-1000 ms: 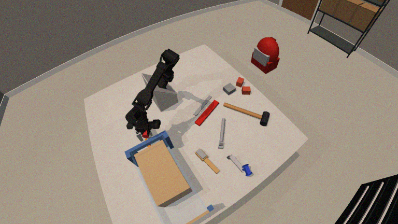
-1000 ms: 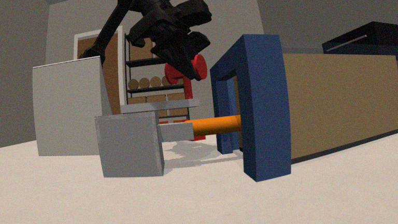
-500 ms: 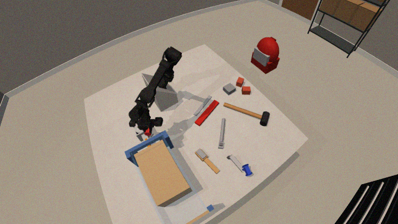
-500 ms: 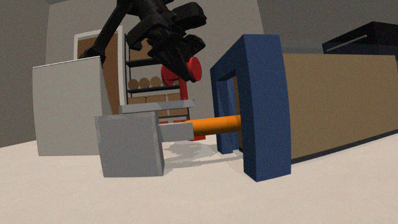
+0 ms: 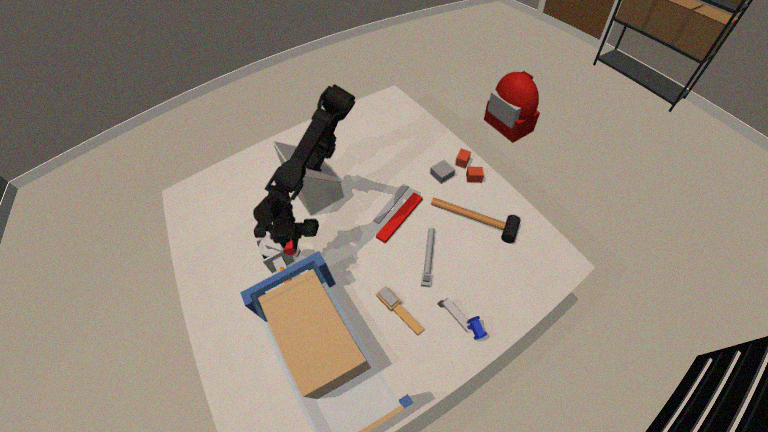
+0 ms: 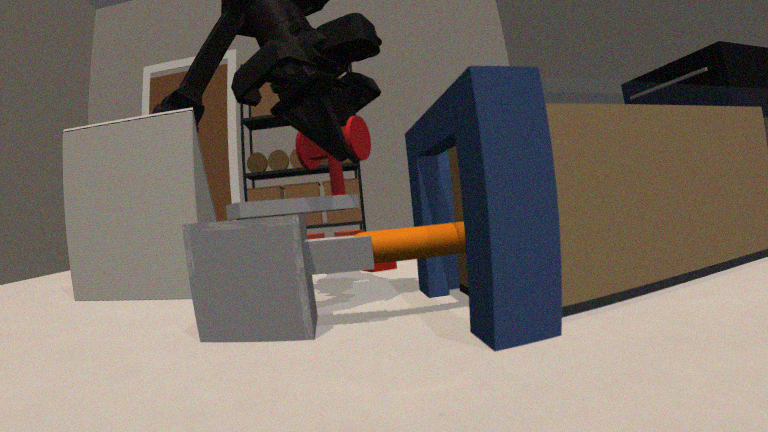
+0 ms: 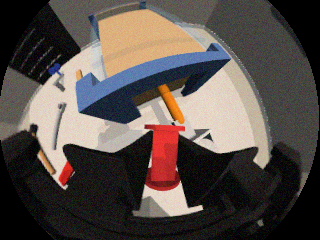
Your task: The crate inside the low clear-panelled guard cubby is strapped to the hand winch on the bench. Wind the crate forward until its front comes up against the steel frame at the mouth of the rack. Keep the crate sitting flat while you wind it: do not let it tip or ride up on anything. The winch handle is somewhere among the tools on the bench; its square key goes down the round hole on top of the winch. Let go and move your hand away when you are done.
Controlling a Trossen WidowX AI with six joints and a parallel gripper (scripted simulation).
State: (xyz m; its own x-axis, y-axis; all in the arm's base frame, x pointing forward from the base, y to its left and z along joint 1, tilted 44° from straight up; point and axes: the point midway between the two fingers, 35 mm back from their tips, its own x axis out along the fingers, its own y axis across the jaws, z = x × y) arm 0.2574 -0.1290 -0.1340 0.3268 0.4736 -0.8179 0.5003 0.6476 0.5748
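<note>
Right now my gripper tip is 40 mm past the red-knobbed crank, 20 mm to the left of it and 30 mm above it. Round my gripper tip: grey winch (110 mm behind, 60 mm to the right, 100 mm below); red knob (20 mm behind, 10 mm to the left); blue steel frame (70 mm ahead, 60 mm to the right, 30 mm below).
</note>
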